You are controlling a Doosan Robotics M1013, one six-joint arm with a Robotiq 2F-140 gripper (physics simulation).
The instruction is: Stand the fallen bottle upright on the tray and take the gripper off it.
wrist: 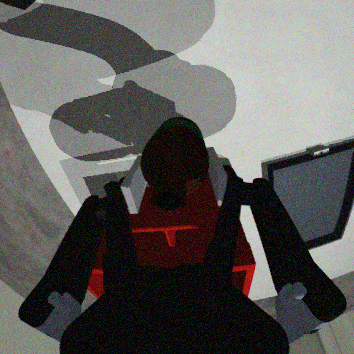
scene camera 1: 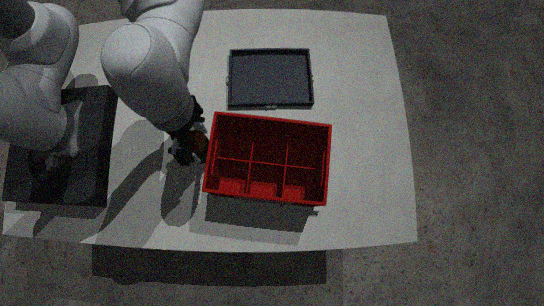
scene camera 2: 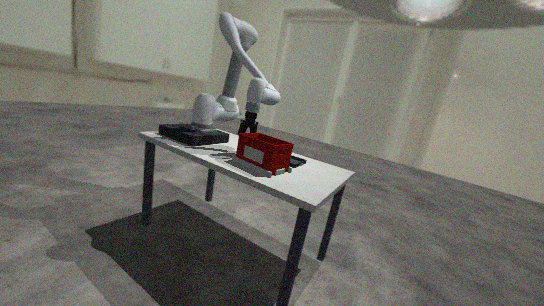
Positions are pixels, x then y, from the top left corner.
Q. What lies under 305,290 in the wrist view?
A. My gripper.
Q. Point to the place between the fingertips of my gripper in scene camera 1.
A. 198,146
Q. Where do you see a brown bottle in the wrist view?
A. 174,162
